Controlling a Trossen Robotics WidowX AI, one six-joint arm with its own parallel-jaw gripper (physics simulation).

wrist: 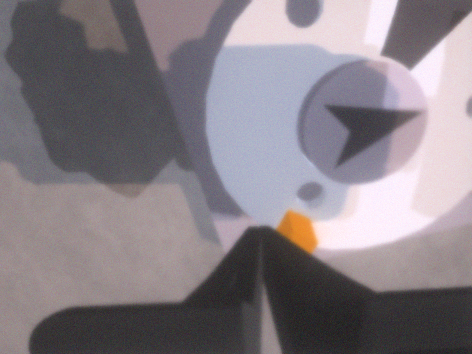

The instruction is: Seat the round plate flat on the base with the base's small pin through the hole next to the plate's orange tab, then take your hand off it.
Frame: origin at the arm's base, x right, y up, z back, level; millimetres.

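Seen in the pictures: gripper, fingertip midpoint: [258, 236].
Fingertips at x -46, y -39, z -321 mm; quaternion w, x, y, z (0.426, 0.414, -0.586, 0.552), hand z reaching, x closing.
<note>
A point is followed by its place in that frame.
The white round plate [250, 125] {y -45, x -4, z -310 mm}, partly in bluish shadow, fills the upper right of the wrist view. Its orange tab [298, 232] {y -31, x -44, z -306 mm} is at its lower rim, with a small hole [310, 191] just above it. The hole looks grey-purple inside; I cannot tell whether the pin is in it. A round hub [325, 140] {y -34, x -15, z -288 mm} with a black arrow mark stands in the plate's middle. The mauve base [187, 100] {y -53, x 11, z -329 mm} shows beyond the plate's left rim. My gripper [258, 236] {y -39, x -46, z -321 mm} is shut and empty, its tips just left of the tab, overlapping its lower left side in view; contact is unclear.
Another hole [304, 12] {y -53, x 25, z -280 mm} shows near the plate's top, and part of one at the right edge. A dark pointed shape [417, 30] {y -40, x 7, z -251 mm} lies across the upper right. A large dark shadow falls at the left, over the grey-beige table top [100, 240] {y -77, x -42, z -409 mm}.
</note>
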